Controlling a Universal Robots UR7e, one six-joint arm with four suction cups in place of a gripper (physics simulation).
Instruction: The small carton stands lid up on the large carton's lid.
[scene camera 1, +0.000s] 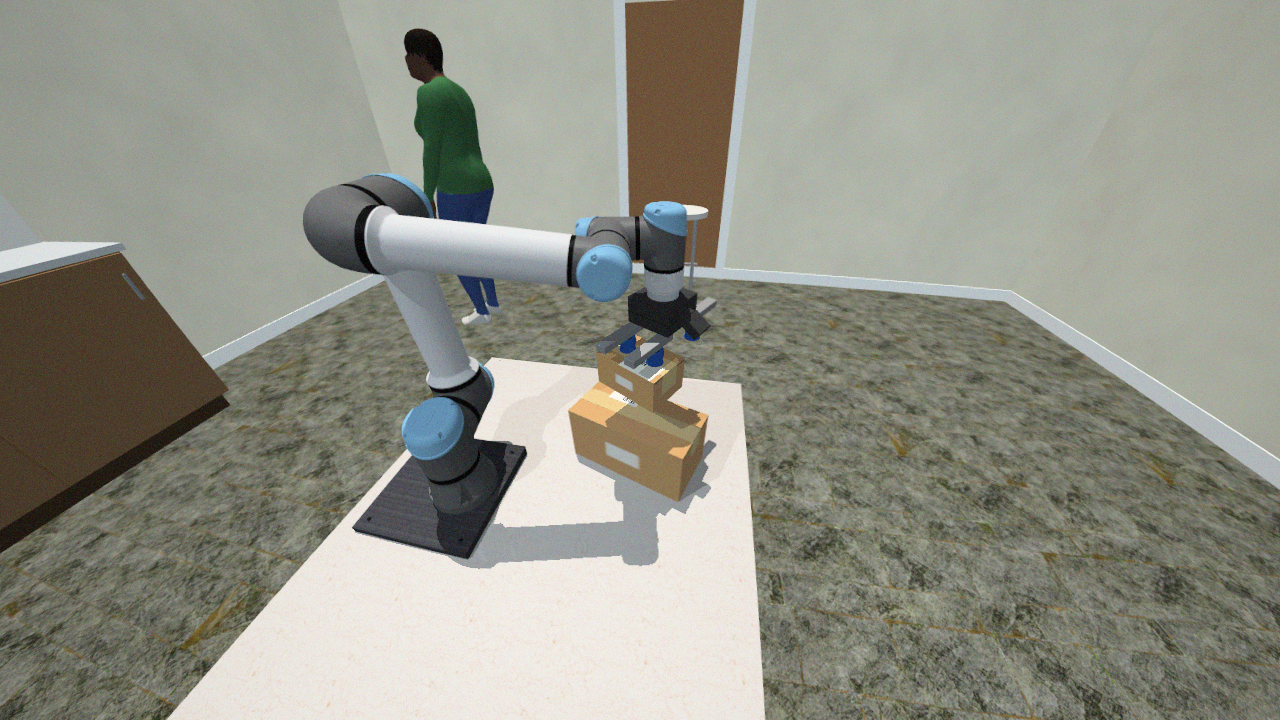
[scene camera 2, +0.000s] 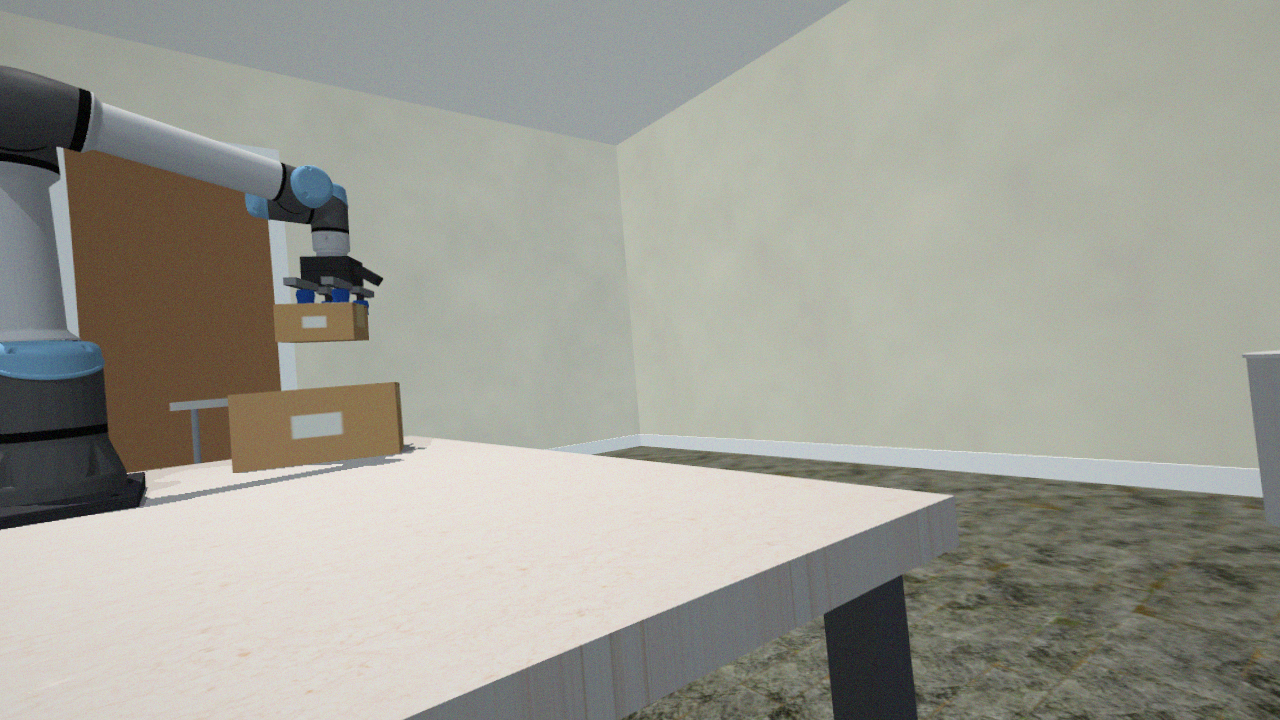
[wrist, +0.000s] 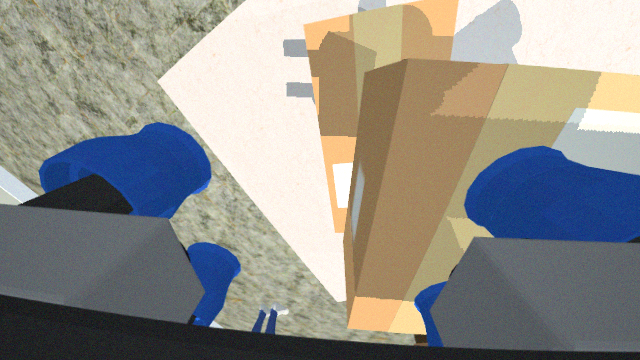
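Observation:
The small carton hangs lid up and about level under my gripper, held at its lid by the blue suction cups on one side. The cups on the other side stand free beside it. The large carton stands lid up on the table, below the small carton. Scene camera 2 shows a gap between the two cartons. In the wrist view, the small carton hides part of the large carton's lid. The cups' contact with the small carton is partly hidden.
The cartons are near the far end of the white table. My arm's dark base plate is left of them. A stool stands beyond the table. A person in green stands behind the arm. A brown cabinet is at left.

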